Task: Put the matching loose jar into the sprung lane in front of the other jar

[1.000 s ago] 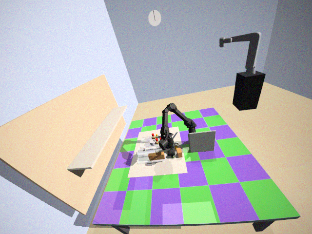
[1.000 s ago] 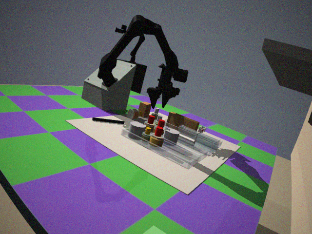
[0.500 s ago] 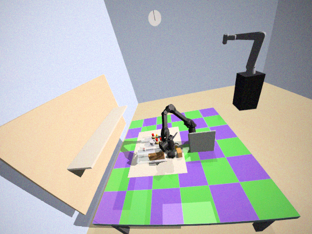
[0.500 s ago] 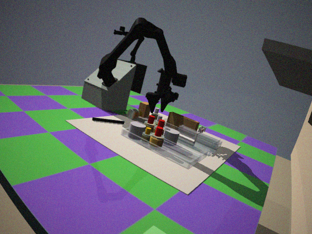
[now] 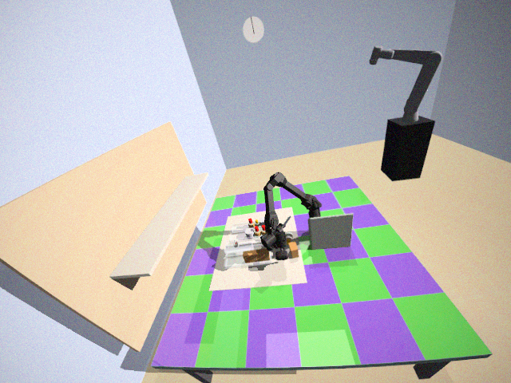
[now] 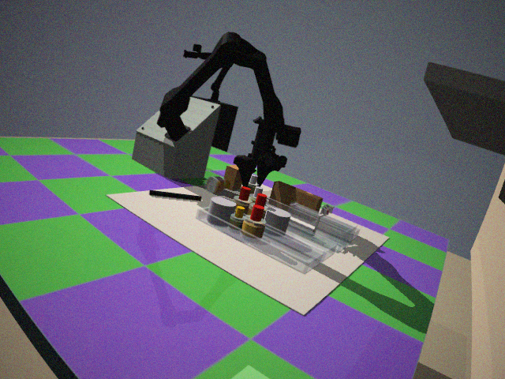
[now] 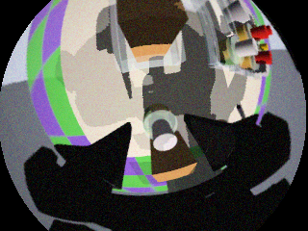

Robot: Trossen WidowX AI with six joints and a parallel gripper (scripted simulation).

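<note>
My gripper tip is now 7 cm past the small block, 2 cm to the left of it and 1 cm below it. Round my gripper tip: black pen (29 cm to the right, 2 cm below, 2 cm behind); then white mat (17 cm ahead, 13 cm to the right, 2 cm below).
</note>
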